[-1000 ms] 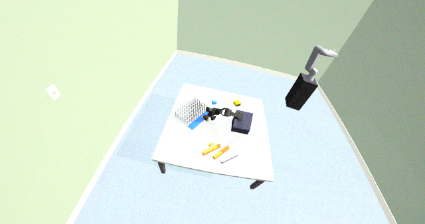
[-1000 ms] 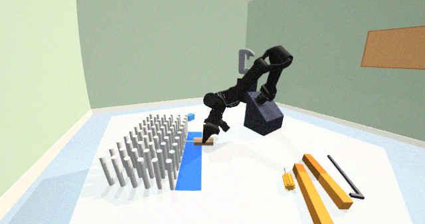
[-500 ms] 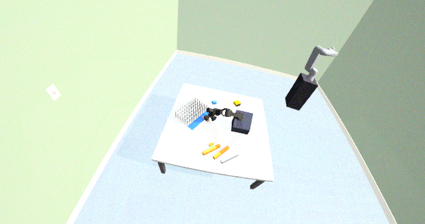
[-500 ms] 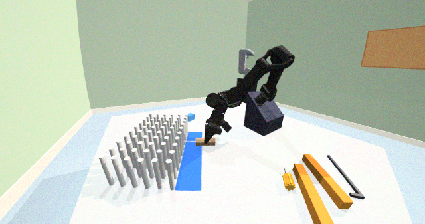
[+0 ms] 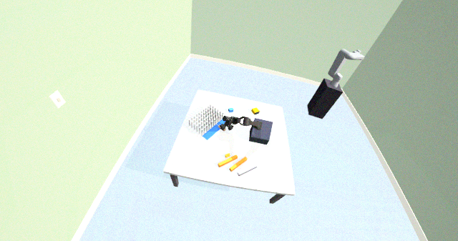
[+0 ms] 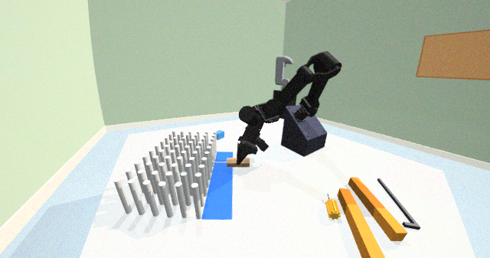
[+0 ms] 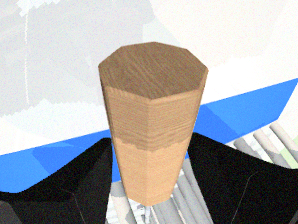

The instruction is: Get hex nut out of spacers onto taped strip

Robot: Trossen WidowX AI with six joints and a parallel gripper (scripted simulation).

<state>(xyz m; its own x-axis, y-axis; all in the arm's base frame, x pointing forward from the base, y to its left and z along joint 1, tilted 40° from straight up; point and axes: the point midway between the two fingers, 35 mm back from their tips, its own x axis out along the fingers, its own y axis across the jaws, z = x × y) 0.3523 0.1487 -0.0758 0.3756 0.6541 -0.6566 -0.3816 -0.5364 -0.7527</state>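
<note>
The blue taped strip is 70 mm ahead of my gripper tip, 30 mm below it and 10 mm to the left of it. The rest, counted from my gripper tip: yellow brush-like tool (310 mm to the left, 170 mm behind, 20 mm below); then hex nut (190 mm ahead, 70 mm to the right, 30 mm below); then blue block (350 mm to the right, 20 mm behind, 10 mm below).
</note>
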